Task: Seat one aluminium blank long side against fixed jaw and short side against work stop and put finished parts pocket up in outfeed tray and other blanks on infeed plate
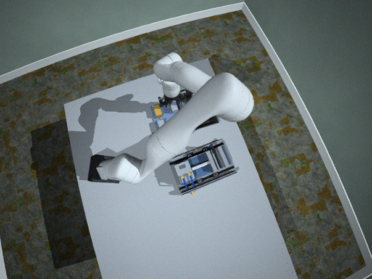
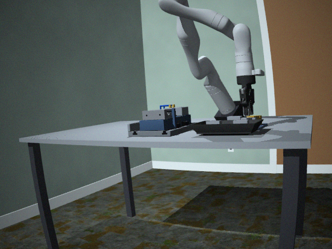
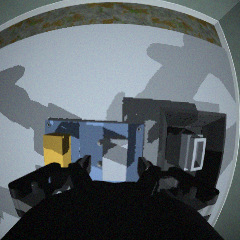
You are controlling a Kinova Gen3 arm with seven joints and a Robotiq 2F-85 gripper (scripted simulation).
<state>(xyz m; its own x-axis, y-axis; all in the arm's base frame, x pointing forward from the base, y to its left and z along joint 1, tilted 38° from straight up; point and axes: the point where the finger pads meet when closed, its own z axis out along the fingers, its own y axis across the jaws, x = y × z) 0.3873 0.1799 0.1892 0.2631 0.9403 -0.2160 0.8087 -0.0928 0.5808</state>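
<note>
Now: hand 9 cm past the brass blank, 4 cm above it and 3 cm to the right of it. Round my hand: vise 34 cm to the right, 7 cm behind, 3 cm below.
</note>
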